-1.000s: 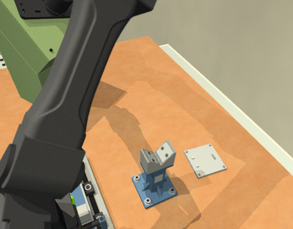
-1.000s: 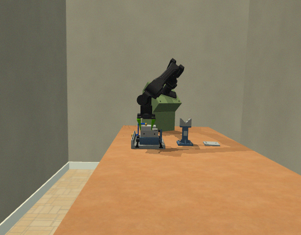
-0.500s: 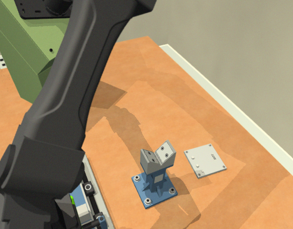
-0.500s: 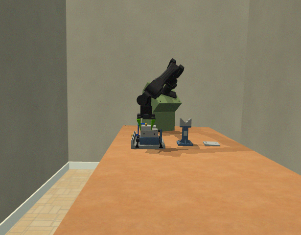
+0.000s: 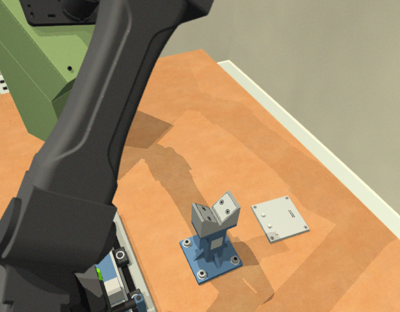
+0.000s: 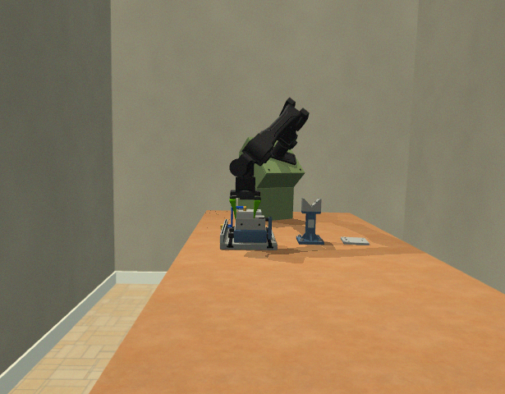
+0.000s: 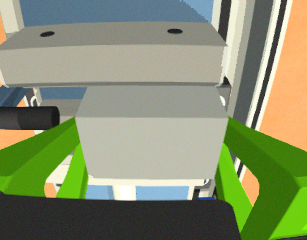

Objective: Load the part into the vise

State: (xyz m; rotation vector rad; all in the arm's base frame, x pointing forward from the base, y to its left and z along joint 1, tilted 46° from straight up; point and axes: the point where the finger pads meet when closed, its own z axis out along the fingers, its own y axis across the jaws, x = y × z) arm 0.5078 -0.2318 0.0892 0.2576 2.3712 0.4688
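Now: hand right at the grey part. Round my hand: fixed jaw 30 mm ahead, 20 mm to the left, 20 mm below; moving jaw 30 mm behind, 20 mm to the left, 20 mm below; work stop 70 mm to the left, 10 mm below, 10 mm ahead.
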